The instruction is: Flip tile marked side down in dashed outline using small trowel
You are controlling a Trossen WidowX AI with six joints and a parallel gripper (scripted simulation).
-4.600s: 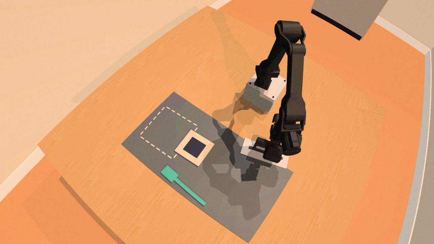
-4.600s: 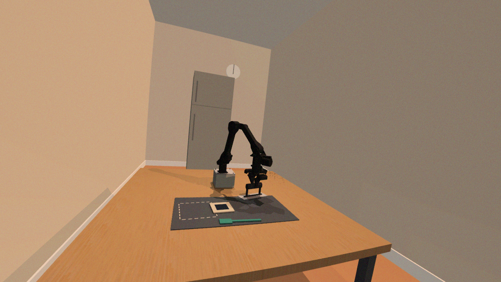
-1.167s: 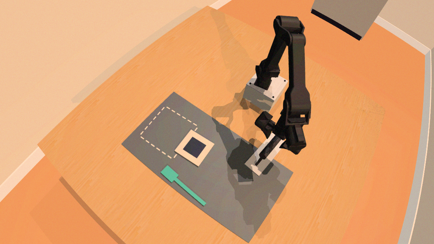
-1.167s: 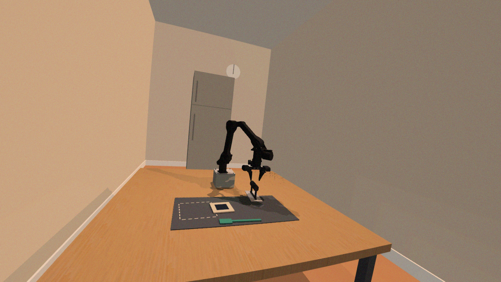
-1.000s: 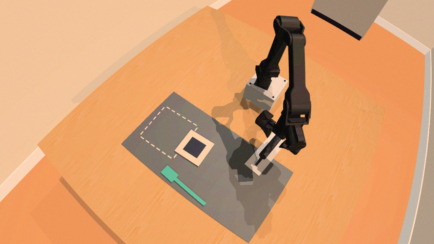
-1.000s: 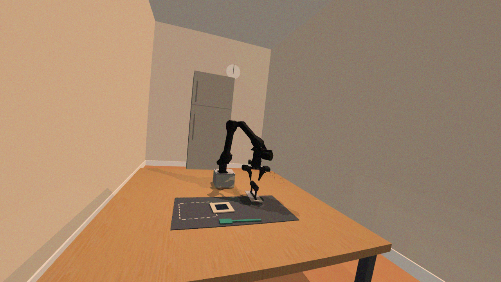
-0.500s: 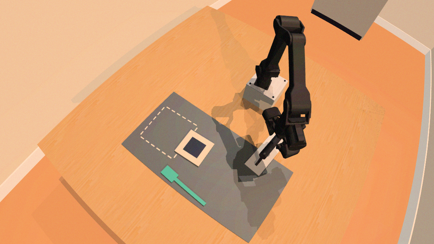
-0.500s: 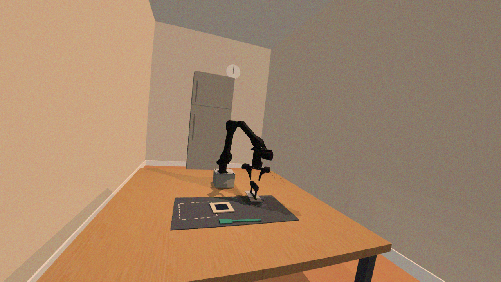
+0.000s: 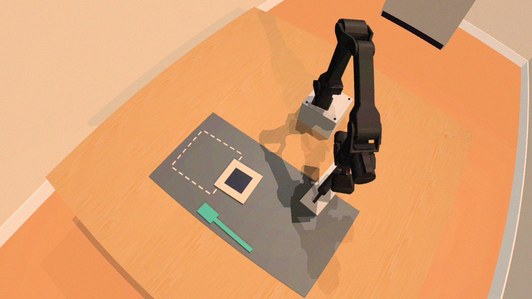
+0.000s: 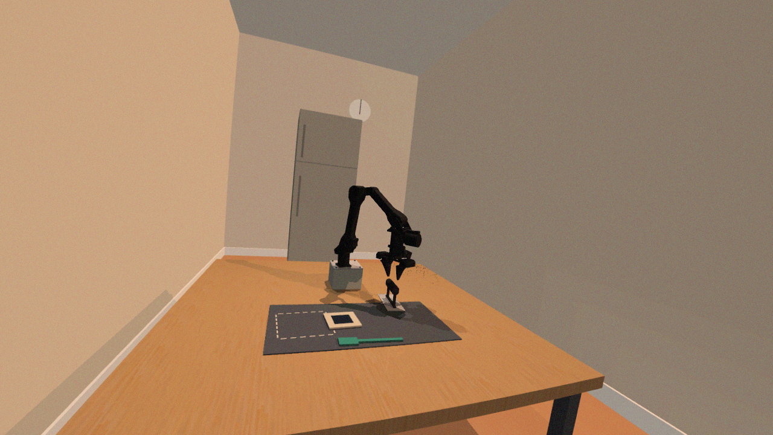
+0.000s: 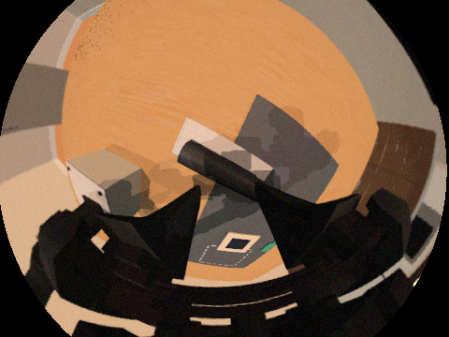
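Now: the trowel 20 mm behind my gripper tip, 10 mm to the left of it and 70 mm below it. Also, from my gripper tip: green flat tool 280 mm ahead, 250 mm to the right, 100 mm below; then square tile 120 mm ahead, 270 mm to the right, 100 mm below; then grey mat 140 mm ahead, 210 mm to the right, 130 mm below.
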